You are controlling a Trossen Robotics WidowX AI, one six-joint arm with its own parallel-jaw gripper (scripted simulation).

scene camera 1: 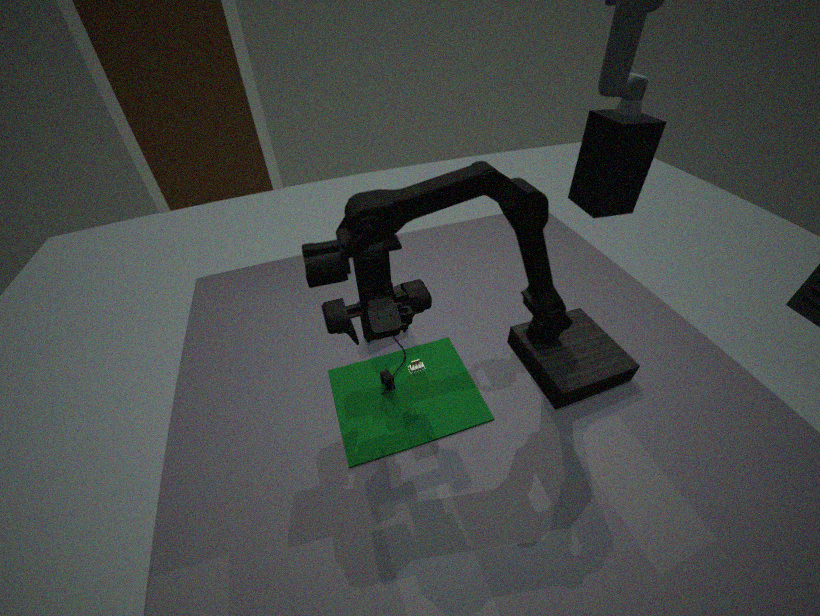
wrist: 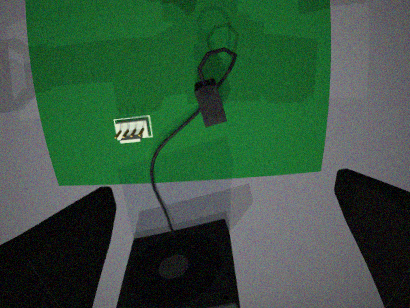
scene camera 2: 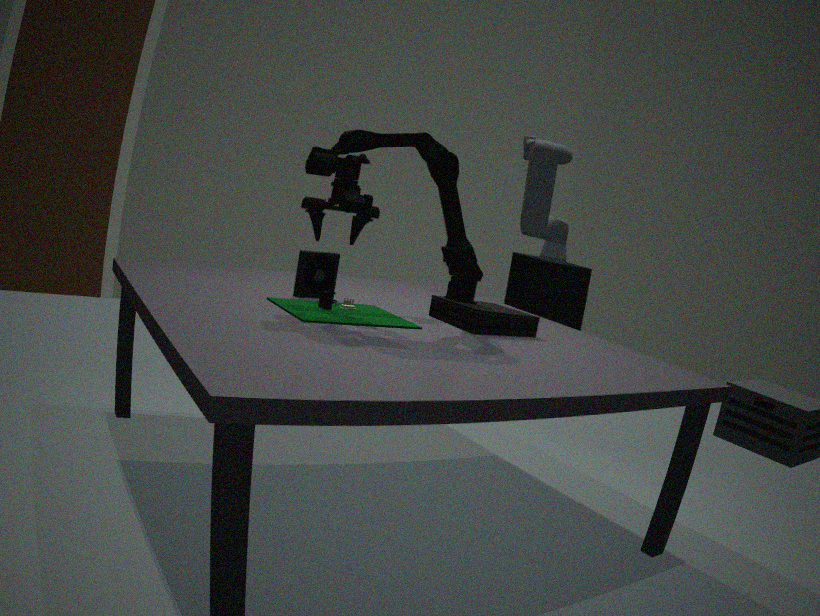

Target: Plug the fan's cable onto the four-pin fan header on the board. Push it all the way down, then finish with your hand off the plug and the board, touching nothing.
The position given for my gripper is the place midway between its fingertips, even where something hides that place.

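Observation:
My gripper [scene camera 1: 380, 337] [scene camera 2: 334, 242] [wrist: 228, 190]: open, holding nothing. Black fan [scene camera 2: 317, 271] in sight. Green board [scene camera 1: 441, 400] [scene camera 2: 307, 311] [wrist: 87, 70] in sight.

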